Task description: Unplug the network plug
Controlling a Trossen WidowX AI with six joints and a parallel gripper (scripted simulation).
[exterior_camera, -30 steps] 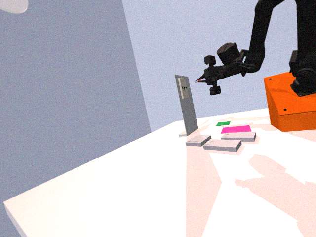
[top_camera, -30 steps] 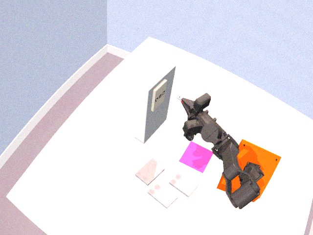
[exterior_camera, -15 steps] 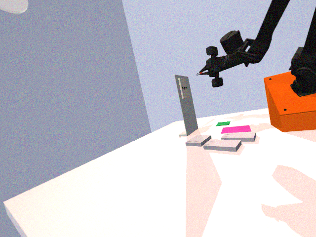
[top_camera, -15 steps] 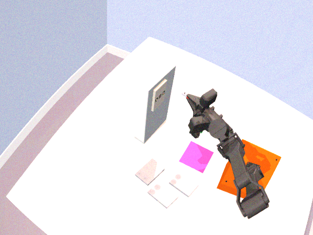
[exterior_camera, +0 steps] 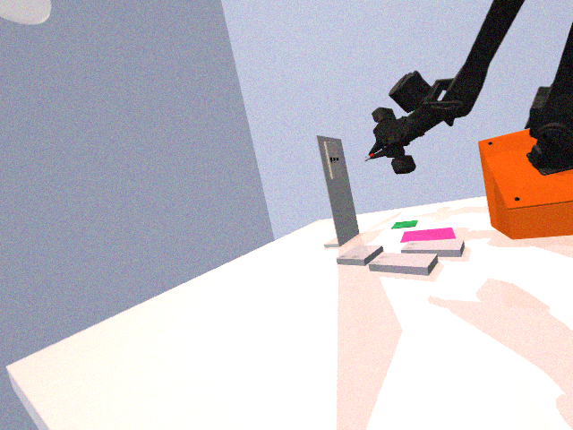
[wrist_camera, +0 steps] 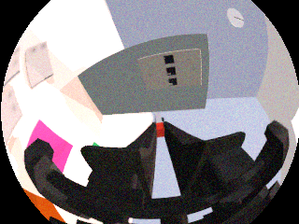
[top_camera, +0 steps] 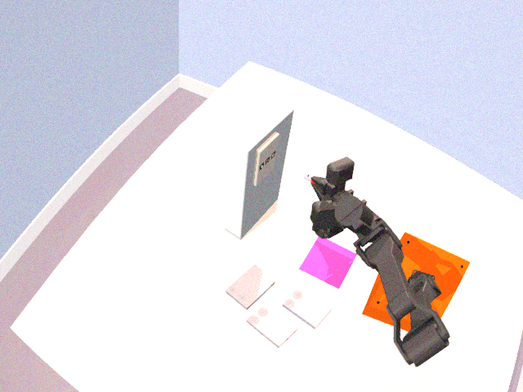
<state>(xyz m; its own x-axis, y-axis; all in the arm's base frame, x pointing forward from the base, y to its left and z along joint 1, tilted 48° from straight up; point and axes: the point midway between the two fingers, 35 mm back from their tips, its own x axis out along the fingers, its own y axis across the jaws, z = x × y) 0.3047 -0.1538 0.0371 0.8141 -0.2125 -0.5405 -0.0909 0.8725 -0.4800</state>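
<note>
Right now my gripper tip is 110 mm past the magenta square, 30 mm to the right of it and 250 mm above it. Round my gripper tip: grey upright panel: 120 mm ahead, 10 mm to the right, 90 mm below; plug: right at my gripper tip.
</note>
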